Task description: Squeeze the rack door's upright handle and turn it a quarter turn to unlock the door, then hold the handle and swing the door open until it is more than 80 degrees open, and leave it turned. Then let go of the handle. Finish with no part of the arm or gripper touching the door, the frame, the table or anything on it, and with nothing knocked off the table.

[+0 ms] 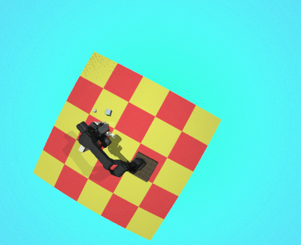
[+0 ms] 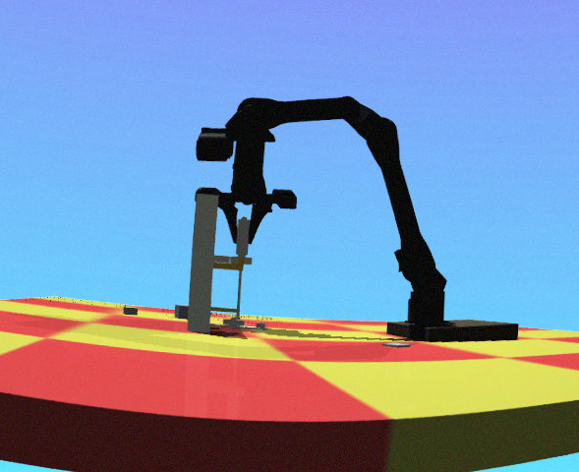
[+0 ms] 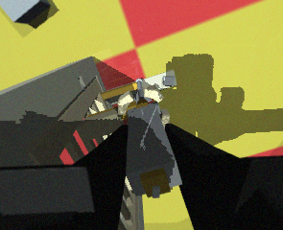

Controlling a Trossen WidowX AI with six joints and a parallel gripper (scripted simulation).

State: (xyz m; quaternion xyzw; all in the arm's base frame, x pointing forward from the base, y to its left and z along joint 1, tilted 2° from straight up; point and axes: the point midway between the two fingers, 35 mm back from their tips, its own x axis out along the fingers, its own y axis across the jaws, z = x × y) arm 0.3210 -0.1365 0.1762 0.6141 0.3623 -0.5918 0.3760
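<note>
My gripper tip is now 3 cm above the upright handle and 1 cm to the right of it.
</note>
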